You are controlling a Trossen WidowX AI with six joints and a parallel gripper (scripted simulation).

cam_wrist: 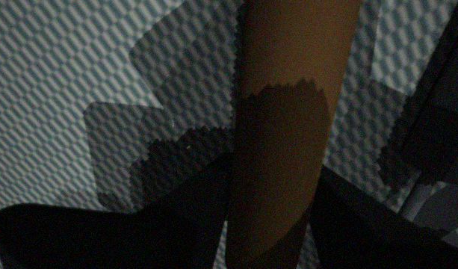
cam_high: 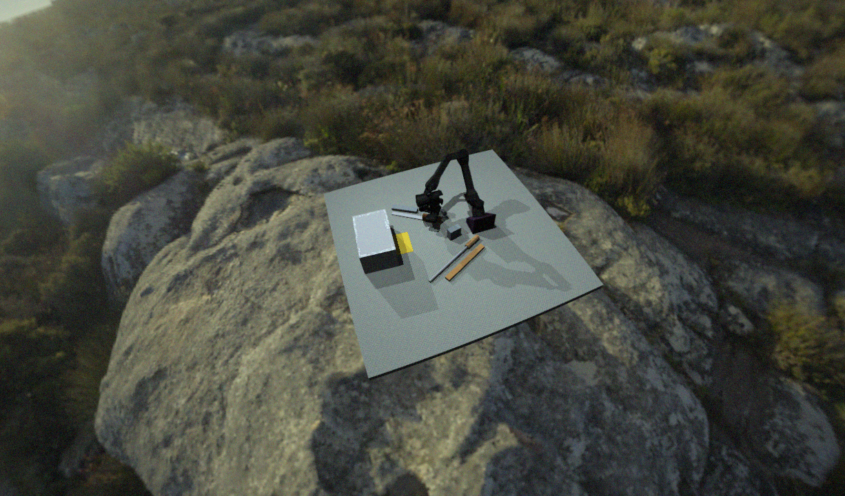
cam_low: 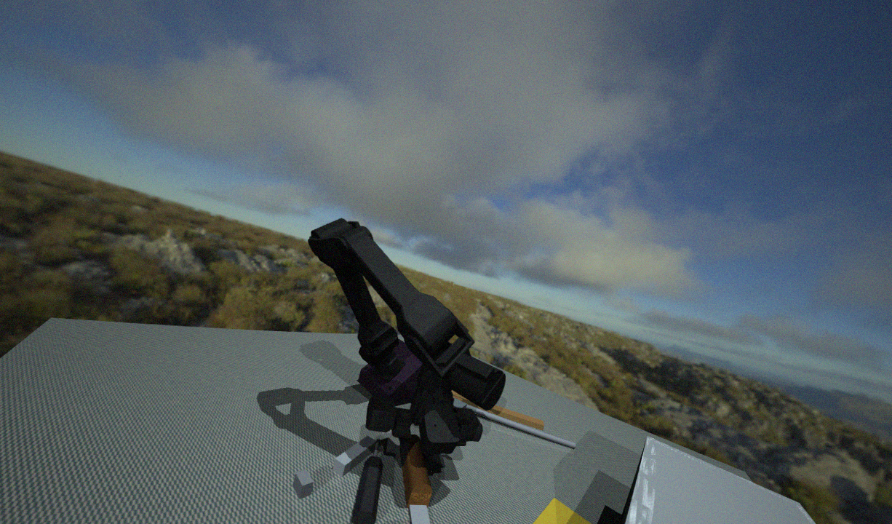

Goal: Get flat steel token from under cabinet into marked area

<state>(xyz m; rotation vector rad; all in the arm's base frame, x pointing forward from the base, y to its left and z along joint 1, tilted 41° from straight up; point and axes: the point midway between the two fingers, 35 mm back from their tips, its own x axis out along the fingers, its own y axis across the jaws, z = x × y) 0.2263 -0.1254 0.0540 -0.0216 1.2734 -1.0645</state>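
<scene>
Now: gripper tip 5 cm past the grey block, 16 cm to the right of it and 2 cm below it. The rest, counted from my gripper tip: grey bar: 7 cm behind, 7 cm to the right; small grey cube: 5 cm behind, 16 cm to the right; wooden stick: 2 cm behind, 35 cm to the left.
</scene>
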